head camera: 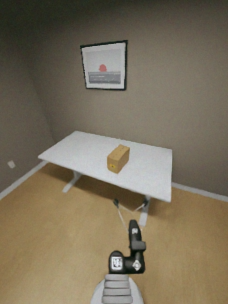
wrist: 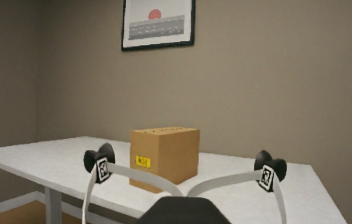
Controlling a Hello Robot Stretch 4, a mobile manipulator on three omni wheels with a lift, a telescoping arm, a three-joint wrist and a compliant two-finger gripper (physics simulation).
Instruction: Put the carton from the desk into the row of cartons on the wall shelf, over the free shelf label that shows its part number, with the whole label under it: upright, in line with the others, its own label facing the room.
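Places are measured from the robot's base along level axes (x left, y back, z up), in centimetres.
Where they show: hand, its tool point: point(head camera: 130, 200) point(wrist: 184, 163).
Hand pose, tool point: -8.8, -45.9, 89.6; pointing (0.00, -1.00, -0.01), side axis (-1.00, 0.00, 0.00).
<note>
After its pixels a point has its place, as x, y, z.
A brown carton point(head camera: 118, 159) {-2.7, -87.7, 86.5} point(wrist: 172, 156) {-5.7, -91.1, 79.7} stands upright on the white desk point(head camera: 75, 149) {52.5, -129.4, 69.2} point(wrist: 75, 147) {53.5, -143.2, 69.2}. A small yellow label shows on its narrow end, which faces the robot and a little to the left; the label's text is too blurred to read. My gripper point(head camera: 131, 203) {-8.8, -45.9, 89.6} point(wrist: 185, 168) {-8.8, -45.9, 89.6} is open and empty, short of the desk's front edge in the head camera view. In the wrist view the carton stands beyond the fingers, nearer the left fingertip. The wall shelf, its labels and the other cartons do not show in either view.
A framed picture point(head camera: 104, 65) {10.9, -163.8, 158.9} point(wrist: 158, 22) {10.1, -163.5, 150.3} hangs on the wall behind the desk. The desk's legs point(head camera: 144, 212) point(wrist: 53, 205) {67.8, -142.5, 32.5} stand under its top. A wall meets the back wall in a corner at the left, with a white socket point(head camera: 11, 164) {167.3, -135.2, 37.6} low on it.
</note>
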